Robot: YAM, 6 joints.
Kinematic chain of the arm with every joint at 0, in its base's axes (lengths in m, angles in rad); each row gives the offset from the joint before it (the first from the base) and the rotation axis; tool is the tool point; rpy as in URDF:
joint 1: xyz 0 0 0.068 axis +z
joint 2: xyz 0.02 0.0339 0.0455 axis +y
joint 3: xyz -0.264 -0.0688 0 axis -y
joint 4: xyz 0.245 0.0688 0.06 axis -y
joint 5: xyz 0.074 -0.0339 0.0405 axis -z
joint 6: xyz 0.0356 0 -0.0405 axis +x
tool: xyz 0 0 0 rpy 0 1.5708 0
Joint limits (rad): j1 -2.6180..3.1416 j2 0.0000..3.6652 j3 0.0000..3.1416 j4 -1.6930..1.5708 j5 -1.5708..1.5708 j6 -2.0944..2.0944
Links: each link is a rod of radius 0.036 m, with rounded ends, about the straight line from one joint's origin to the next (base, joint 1, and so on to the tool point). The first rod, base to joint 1, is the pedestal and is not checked.
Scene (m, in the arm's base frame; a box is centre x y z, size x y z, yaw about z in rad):
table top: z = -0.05
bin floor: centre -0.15 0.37 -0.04 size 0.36 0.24 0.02 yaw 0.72
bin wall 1: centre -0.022 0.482 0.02 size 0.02 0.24 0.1 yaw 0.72
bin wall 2: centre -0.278 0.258 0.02 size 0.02 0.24 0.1 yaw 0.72
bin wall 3: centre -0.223 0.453 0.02 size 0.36 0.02 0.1 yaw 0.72
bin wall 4: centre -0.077 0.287 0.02 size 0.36 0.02 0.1 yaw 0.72
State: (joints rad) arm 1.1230 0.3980 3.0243 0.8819 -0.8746 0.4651
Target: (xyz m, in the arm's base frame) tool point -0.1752 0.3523 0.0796
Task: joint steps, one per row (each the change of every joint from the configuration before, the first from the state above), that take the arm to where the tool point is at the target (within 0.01 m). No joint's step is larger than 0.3 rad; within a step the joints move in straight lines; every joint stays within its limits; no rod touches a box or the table.
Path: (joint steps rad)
1: 0.1197 0.2470 -0.2855 -0.0790 -0.0049 0.0000
2: 0.1197 0.2469 -0.2855 -0.0791 -0.0049 0.0000
3: 0.1197 0.2470 -0.2854 -0.0790 -0.0049 0.0000
4: 0.1197 0.2469 -0.2855 -0.0791 -0.0050 0.0000
5: 0.1197 0.2470 -0.2855 -0.0790 -0.0049 0.0000
6: 0.1197 0.2469 -0.2855 -0.0791 -0.0049 0.0000
7: 0.1196 0.2470 -0.2855 -0.0790 -0.0049 0.0000

